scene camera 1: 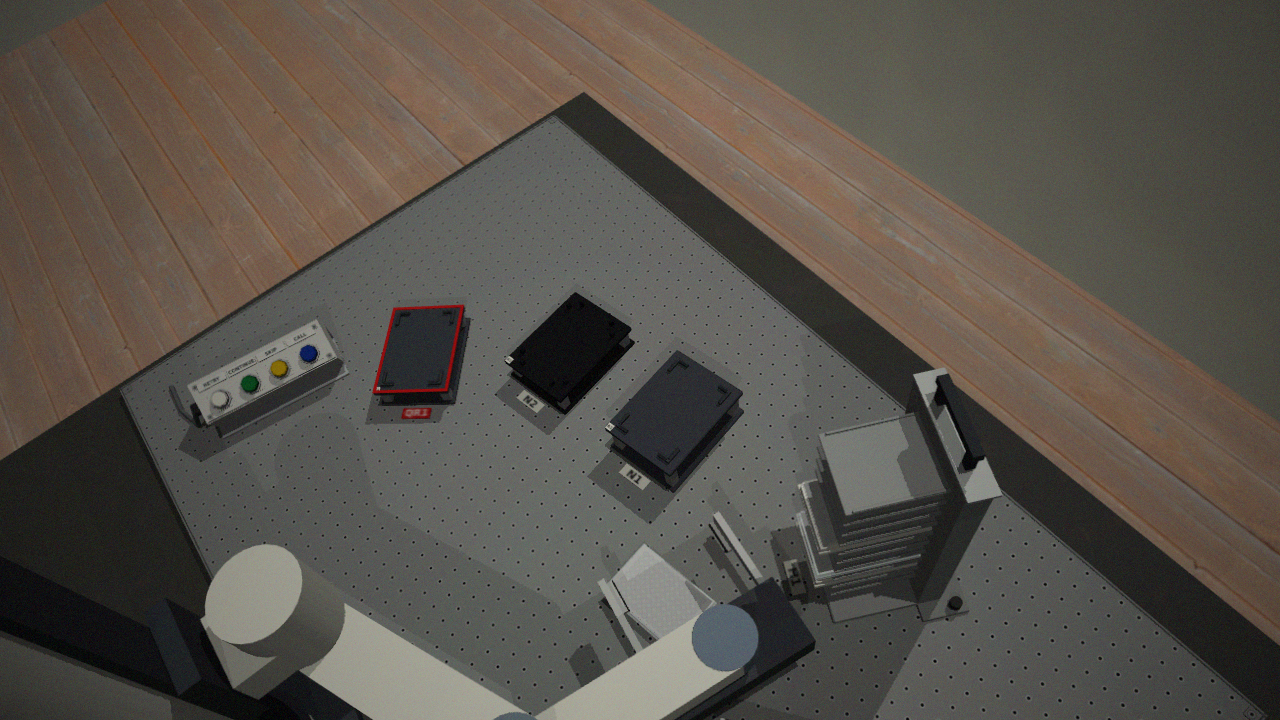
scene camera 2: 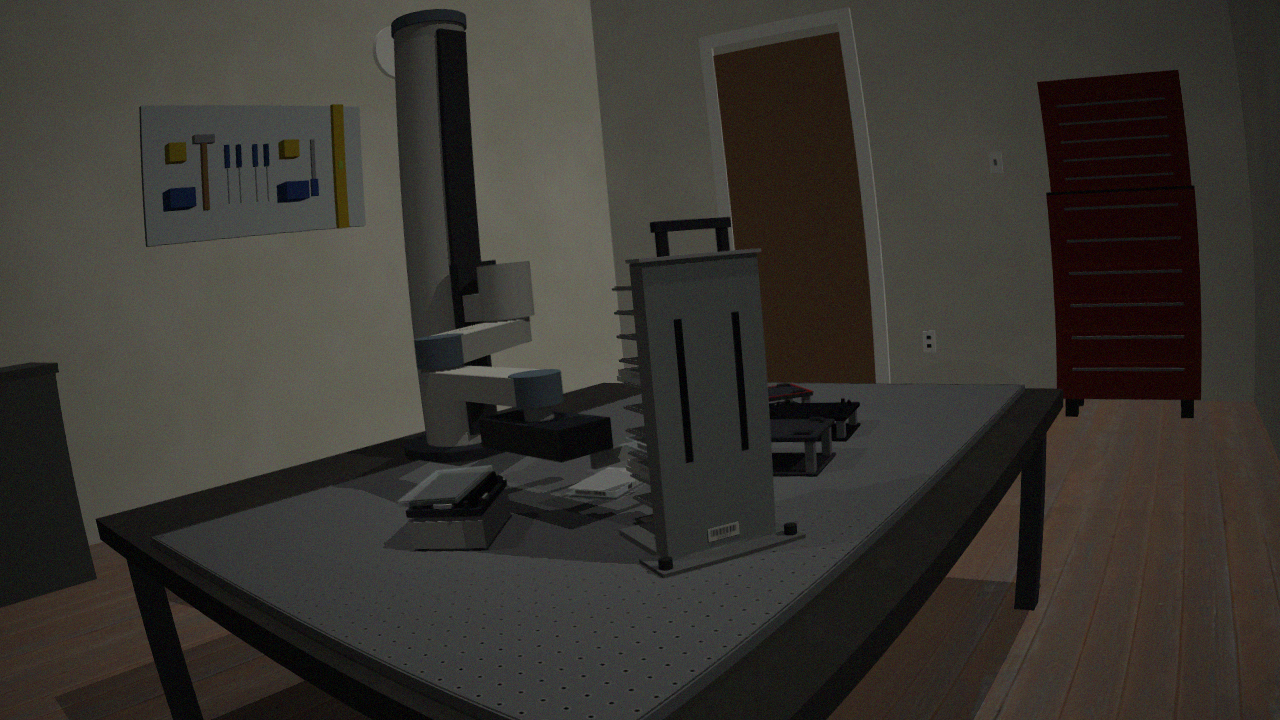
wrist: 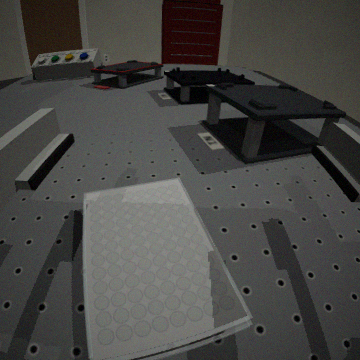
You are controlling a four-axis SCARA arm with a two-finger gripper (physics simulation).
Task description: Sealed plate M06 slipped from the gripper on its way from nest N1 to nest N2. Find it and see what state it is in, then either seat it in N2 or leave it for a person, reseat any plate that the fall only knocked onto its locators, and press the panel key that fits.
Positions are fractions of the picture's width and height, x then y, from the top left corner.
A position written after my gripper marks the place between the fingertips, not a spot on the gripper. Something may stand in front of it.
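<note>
In the wrist view: my gripper (wrist: 0.55,0.35), holding nothing. In scene camera 1: a button box (scene camera 1: 0.18,0.55).
</note>
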